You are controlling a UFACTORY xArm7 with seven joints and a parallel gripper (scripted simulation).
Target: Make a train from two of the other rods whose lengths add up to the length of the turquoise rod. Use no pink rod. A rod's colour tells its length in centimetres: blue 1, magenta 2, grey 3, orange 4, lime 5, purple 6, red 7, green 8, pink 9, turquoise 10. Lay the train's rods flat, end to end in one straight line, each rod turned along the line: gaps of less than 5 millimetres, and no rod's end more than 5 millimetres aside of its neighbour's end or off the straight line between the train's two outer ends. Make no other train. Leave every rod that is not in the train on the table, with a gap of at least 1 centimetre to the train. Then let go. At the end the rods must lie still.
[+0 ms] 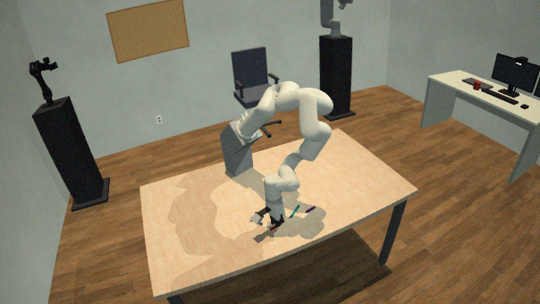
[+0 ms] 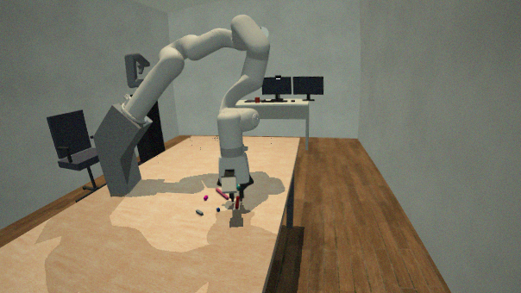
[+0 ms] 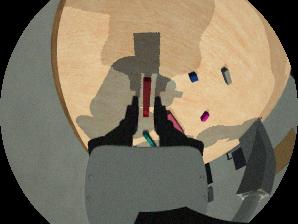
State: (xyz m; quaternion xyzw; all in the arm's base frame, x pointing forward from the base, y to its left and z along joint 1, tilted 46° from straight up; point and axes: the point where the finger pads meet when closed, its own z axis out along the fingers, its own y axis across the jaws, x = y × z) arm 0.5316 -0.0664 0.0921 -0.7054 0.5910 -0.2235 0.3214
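My gripper is now 3 cm above the red rod. The rest, counted from my hand: pink rod: 8 cm behind, 4 cm to the left, 3 cm below; tiny blue rod: 5 cm behind, 6 cm to the right, 3 cm below; magenta rod: 13 cm behind, 3 cm below.
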